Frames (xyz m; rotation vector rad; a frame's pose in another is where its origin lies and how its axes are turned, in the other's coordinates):
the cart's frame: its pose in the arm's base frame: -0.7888 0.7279 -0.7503 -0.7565 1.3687 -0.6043
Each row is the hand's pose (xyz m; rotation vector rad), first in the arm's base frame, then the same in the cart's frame.
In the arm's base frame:
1: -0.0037 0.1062 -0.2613 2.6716 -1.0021 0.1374
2: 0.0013 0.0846 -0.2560 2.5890 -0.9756 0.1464
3: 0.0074 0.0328 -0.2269 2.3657 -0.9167 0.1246
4: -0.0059 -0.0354 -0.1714 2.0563 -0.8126 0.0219
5: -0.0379 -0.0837 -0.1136 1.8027 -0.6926 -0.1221
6: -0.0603 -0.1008 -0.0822 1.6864 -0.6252 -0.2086
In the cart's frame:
1: 0.2608 -0.8093 0.7204 -1.8160 0.2144 -1.2804
2: 0.2746 -0.8273 0.7229 -1.8576 0.2890 -1.3240
3: 0.2966 -0.8828 0.7237 -1.9907 0.4927 -1.4047
4: 0.3122 -0.9682 0.7042 -2.2288 0.7689 -1.4702
5: 0.3088 -1.0418 0.6687 -2.4893 0.9740 -1.4805
6: 0.2994 -1.0758 0.6456 2.5486 -1.0185 1.4164

